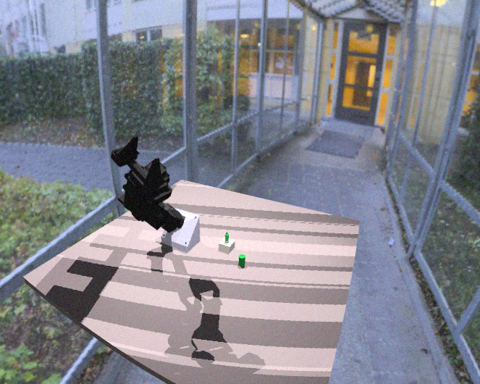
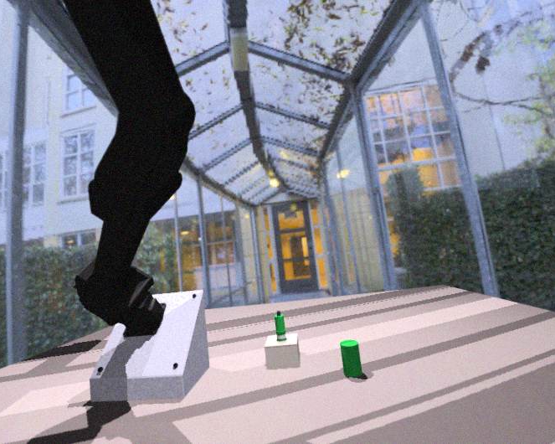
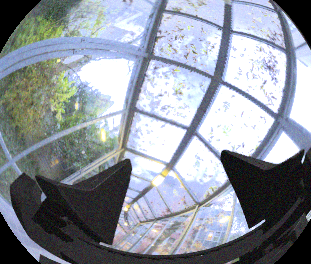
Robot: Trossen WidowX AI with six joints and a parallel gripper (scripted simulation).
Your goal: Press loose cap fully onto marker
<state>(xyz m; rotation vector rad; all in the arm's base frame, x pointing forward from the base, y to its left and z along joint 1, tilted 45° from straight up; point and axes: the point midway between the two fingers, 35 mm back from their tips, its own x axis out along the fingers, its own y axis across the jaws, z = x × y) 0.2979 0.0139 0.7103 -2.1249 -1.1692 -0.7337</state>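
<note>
Now: gripper tip 630 mm above the green cap, 470 mm to the right of it and 50 mm short of it. Round my gripper tip: holder block: 630 mm below, 550 mm to the left, 70 mm behind.
</note>
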